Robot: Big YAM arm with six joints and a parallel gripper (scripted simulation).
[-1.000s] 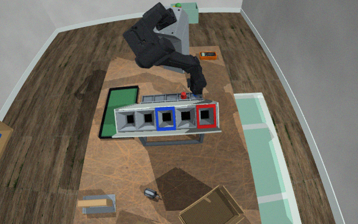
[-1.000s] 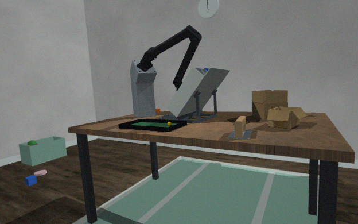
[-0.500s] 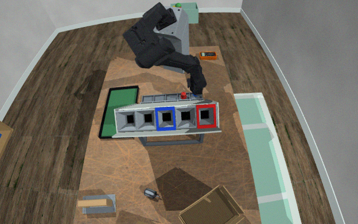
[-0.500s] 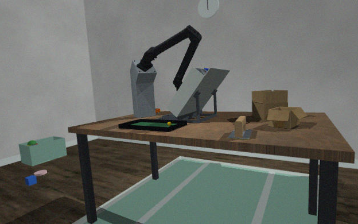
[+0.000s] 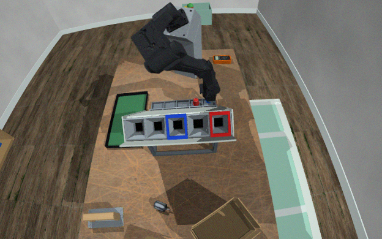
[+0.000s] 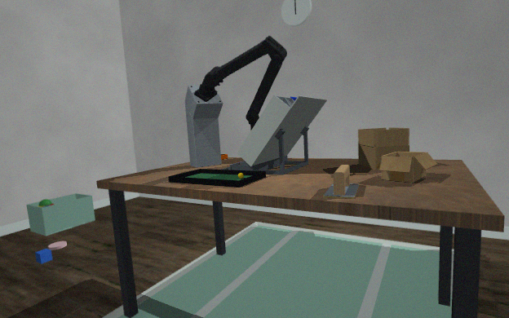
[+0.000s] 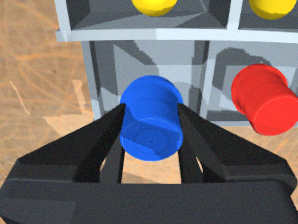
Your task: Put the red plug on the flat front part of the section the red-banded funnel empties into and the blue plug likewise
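Now: the red plug 7 cm to the right of my hand, 3 cm behind it and 2 cm below it. Round my hand: blue plug 1 cm below; cover 20 cm to the right, 16 cm above, 13 cm ahead; green marble tray 48 cm to the right, 9 cm behind, 4 cm below.
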